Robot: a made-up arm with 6 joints.
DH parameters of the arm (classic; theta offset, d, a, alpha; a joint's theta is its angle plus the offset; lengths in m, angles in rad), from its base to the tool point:
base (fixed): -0.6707 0 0.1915 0
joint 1: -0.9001 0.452 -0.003 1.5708
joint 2: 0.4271 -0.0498 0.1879 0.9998
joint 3: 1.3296 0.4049 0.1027 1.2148
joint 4: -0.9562 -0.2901 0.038 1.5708
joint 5: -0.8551 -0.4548 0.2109 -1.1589
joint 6: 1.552 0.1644 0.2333 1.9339
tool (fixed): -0.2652 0.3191 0 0
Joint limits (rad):
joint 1: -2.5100..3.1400
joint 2: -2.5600..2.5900
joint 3: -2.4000..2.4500
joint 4: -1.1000..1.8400
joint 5: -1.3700..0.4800
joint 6: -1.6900..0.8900
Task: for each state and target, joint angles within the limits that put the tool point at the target. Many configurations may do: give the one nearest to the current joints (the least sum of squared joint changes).
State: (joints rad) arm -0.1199 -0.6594 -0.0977 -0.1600 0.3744 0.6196
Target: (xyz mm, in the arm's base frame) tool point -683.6 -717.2 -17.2
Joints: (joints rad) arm -0.0691 -1.1782 -0.6440 -0.1444 0.4800 0.7800
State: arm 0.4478 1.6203 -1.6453 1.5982 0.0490 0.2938
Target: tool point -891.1 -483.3 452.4
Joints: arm 0.3267 1.6239 -1.3555 1.8400 -0.5960 -0.1596
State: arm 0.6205 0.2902 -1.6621 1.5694 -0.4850 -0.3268
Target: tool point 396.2 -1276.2 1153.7
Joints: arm 0.8199 0.6102 -2.1437 1.1272 -0.2804 -0.0527
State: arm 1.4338 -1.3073 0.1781 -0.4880 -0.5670 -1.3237
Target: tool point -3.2 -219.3 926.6
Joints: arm 1.4072 -1.3993 0.3193 -0.6650 -0.2780 -1.4301
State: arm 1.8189 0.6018 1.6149 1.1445 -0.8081 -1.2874
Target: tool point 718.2 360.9 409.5
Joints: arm 1.6170 0.7693 1.6578 1.2317 -1.0140 -1.6839
